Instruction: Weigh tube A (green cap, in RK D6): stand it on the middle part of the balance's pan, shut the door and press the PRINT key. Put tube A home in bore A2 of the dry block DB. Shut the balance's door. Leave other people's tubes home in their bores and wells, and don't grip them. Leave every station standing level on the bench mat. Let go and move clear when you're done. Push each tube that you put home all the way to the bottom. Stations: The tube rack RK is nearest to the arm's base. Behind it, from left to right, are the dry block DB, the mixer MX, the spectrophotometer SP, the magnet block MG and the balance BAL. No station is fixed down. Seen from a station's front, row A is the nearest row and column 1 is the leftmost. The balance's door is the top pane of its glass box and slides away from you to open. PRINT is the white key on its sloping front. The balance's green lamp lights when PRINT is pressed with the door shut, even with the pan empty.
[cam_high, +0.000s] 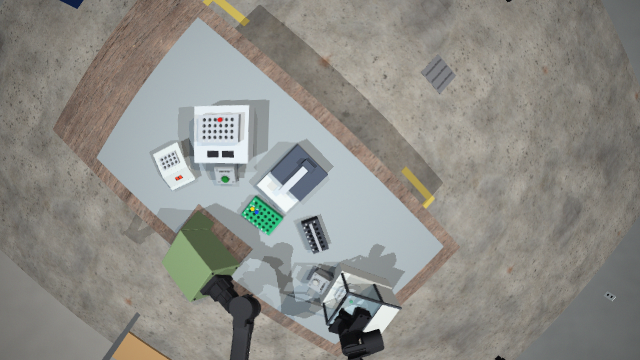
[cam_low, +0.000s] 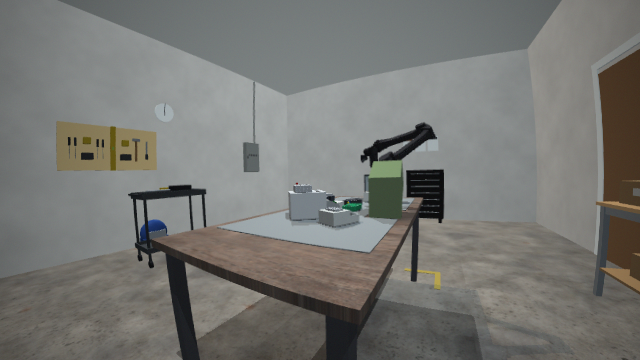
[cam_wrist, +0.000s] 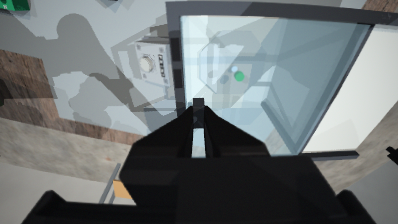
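Now: the sliding door 3 cm to the right of my hand, 1 cm below it and 1 cm ahead of it. The rest, counted from my hand: green-capped tube (12 cm below, 6 cm to the right, 2 cm ahead); then white print key (15 cm below, 8 cm to the left, 3 cm behind); then balance pan (14 cm below, 6 cm to the right, 2 cm ahead).
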